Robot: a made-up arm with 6 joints.
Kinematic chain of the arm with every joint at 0, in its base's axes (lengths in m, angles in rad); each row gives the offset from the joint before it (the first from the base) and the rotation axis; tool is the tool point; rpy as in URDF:
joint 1: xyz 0.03 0 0.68 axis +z
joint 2: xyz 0.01 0.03 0 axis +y
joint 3: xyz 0 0.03 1.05 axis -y
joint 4: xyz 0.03 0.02 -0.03 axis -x
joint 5: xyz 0.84 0 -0.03 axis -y
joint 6: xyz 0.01 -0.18 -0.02 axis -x
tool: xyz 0.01 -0.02 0 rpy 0 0 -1.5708
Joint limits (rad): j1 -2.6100..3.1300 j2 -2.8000..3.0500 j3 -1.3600..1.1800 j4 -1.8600..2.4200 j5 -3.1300..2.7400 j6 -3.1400..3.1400
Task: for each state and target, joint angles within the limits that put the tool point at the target. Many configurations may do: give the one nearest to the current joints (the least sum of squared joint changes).
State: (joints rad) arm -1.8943 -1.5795 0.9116 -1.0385 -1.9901 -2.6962
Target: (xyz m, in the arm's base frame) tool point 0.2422 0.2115 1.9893
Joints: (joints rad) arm -2.1717 -0.9209 0.2107 -1.1935 -1.9558 -2.6961
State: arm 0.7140 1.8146 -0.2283 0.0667 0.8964 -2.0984
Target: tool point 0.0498 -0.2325 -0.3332
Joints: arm 1.2426 2.4532 -0.4069 0.0902 0.8814 -2.0433
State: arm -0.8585 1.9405 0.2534 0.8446 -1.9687 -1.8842
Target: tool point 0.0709 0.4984 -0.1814
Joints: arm -1.7495 2.8404 -0.5811 0.9357 -2.0047 -1.9197
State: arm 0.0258 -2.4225 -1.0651 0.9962 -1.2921 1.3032
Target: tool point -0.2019 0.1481 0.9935
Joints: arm -0.5812 -1.7192 -1.3235 1.3788 -1.2456 1.3232
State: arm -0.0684 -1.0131 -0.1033 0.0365 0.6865 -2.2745
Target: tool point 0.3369 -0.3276 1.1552
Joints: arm -0.6260 -0.3028 -0.8289 -0.0401 0.6698 -2.2376
